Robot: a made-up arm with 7 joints. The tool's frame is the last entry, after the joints.
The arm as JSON. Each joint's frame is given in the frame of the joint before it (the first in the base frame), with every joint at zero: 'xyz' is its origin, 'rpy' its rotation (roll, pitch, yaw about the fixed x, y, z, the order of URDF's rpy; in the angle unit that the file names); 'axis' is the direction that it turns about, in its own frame. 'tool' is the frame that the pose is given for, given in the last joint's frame.
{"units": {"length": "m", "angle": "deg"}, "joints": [
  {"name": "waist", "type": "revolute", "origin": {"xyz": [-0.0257, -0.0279, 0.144], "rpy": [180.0, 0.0, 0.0]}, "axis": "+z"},
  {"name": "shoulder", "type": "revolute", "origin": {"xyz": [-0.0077, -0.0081, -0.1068], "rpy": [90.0, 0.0, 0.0]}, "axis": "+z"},
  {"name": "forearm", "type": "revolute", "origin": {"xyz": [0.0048, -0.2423, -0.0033], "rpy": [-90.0, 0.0, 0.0]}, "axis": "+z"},
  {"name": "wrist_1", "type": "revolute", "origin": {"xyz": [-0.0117, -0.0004, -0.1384], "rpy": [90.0, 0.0, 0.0]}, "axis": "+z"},
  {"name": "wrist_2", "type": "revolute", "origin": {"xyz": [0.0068, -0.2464, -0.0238], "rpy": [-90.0, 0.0, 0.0]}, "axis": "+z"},
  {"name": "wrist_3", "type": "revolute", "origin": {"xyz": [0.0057, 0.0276, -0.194], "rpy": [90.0, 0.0, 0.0]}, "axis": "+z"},
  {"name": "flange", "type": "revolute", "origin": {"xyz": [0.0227, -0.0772, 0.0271], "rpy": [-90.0, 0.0, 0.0]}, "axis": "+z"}
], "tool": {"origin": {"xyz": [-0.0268, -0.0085, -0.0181], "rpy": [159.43, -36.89, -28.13]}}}
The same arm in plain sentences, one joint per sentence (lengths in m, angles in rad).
The arm has seven revolute joints in a row. What follows holds with every joint at zero, and every direction is one of the base frame's.
Joint 1 is mounted 0.0257 m along -x and 0.0279 m along -y and 0.144 m along +z from the base frame's origin and turns about -z.
Joint 2 is mounted 0.0077 m along -x and 0.0081 m along +y and 0.1068 m along +z from joint 1 and turns about +y.
Joint 3 is mounted 0.0048 m along +x and 0.0033 m along -y and 0.2423 m along +z from joint 2 and turns about -z.
Joint 4 is mounted 0.0117 m along -x and 0.0004 m along +y and 0.1384 m along +z from joint 3 and turns about +y.
Joint 5 is mounted 0.0068 m along +x and 0.0238 m along -y and 0.2464 m along +z from joint 4 and turns about -z.
Joint 6 is mounted 0.0057 m along +x and 0.0276 m along -y and 0.194 m along +z from joint 5 and turns about +y.
Joint 7 is mounted 0.0227 m along +x and 0.0271 m along +y and 0.0772 m along +z from joint 6 and turns about -z.
The tool frame, which is the frame that the pose is given for, is mounted 0.0268 m along -x and 0.0085 m along +y and 0.0181 m along +z from joint 7; its axes are the base frame's turned by roll -0.359, pitch 0.6439 and yaw 0.491 rad (as in URDF: about the fixed x, then y, then z).

